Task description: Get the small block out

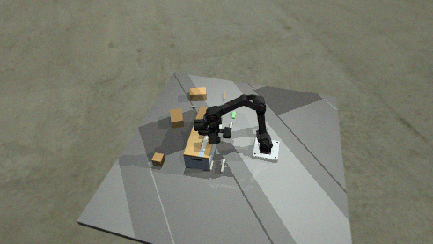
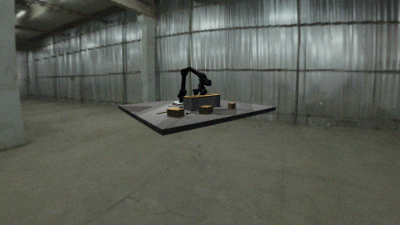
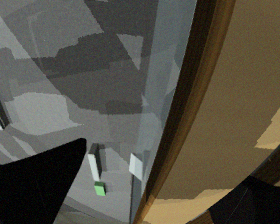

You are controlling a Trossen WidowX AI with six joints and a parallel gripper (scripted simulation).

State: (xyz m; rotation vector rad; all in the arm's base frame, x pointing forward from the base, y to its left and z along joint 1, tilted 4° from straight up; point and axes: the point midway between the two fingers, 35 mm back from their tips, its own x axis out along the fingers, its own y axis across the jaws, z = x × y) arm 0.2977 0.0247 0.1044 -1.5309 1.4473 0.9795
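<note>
My gripper tip is now 60 mm short of the blue block and 30 mm to the left of it. From my gripper tip the other things lie so: green patch 280 mm to the right, 80 mm below, 60 mm behind; thin stick 400 mm to the right, 80 mm below, 30 mm ahead.
</note>
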